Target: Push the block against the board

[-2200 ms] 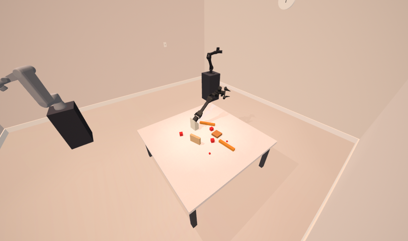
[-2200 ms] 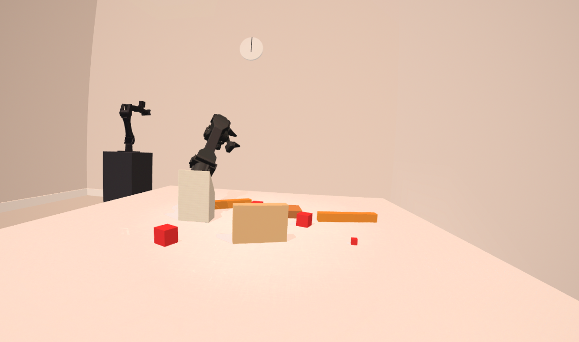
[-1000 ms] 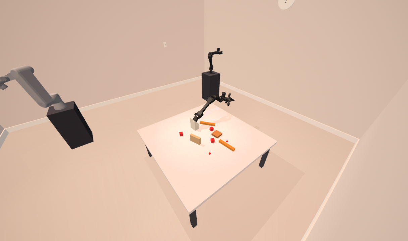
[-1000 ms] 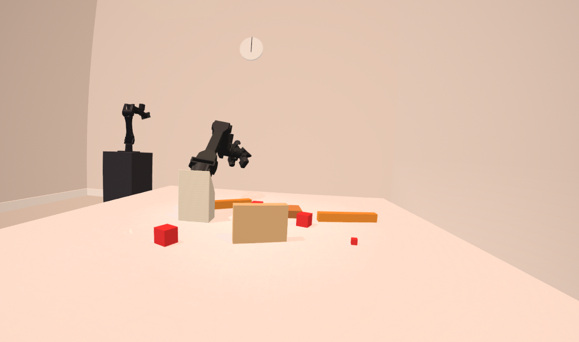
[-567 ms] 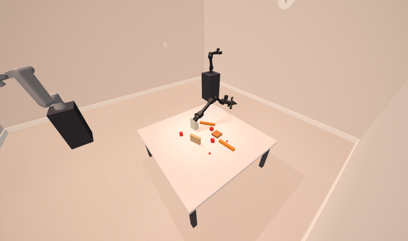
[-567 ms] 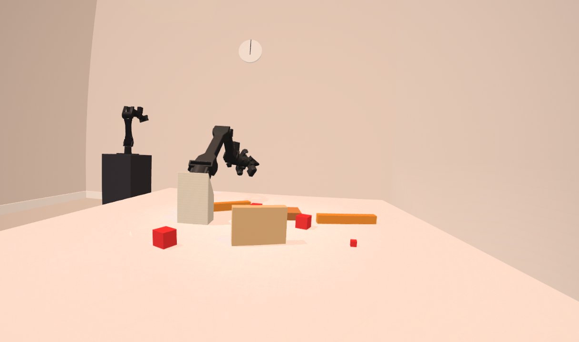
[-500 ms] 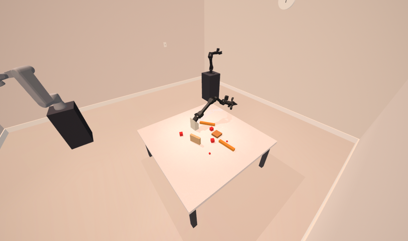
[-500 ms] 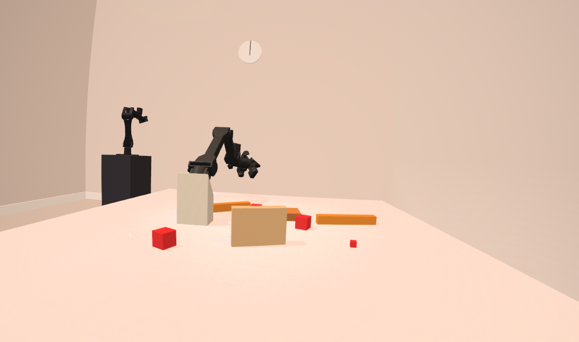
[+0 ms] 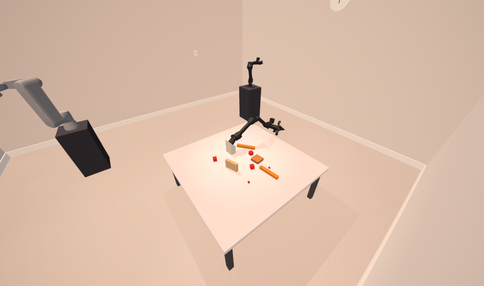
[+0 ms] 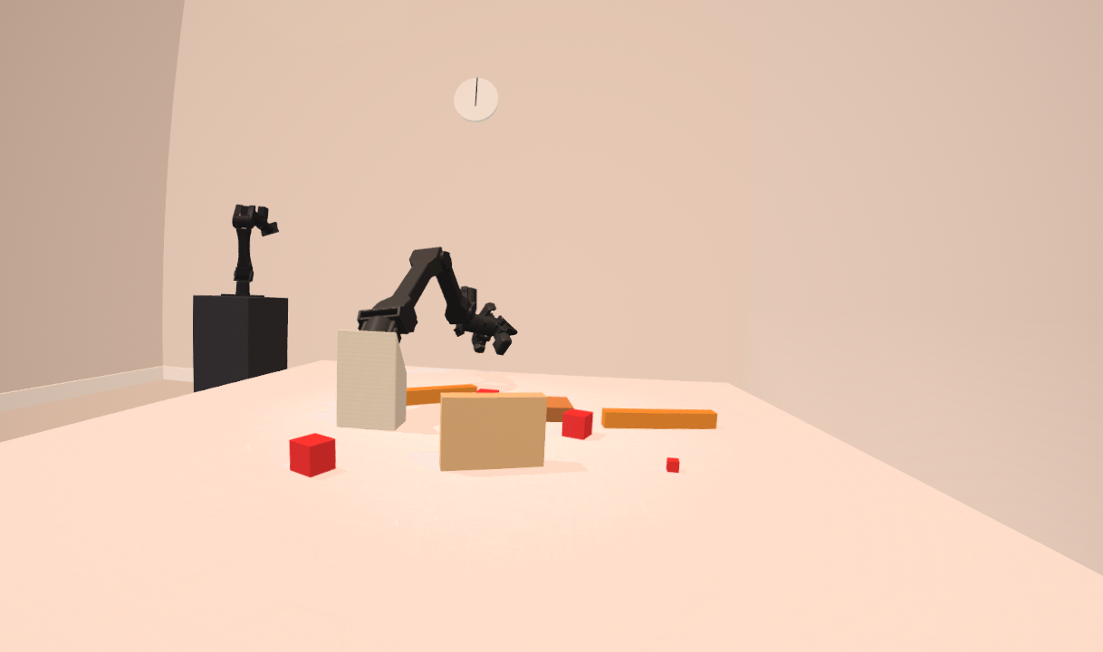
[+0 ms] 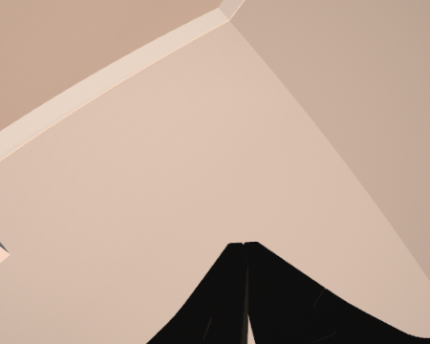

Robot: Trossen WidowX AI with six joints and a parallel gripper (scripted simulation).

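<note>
My gripper tip is 80 mm short of the tan block, 860 mm to the left of it and 70 mm above it. Round my gripper tip: dark orange square block: 130 mm ahead, 570 mm to the right, 110 mm below.
</note>
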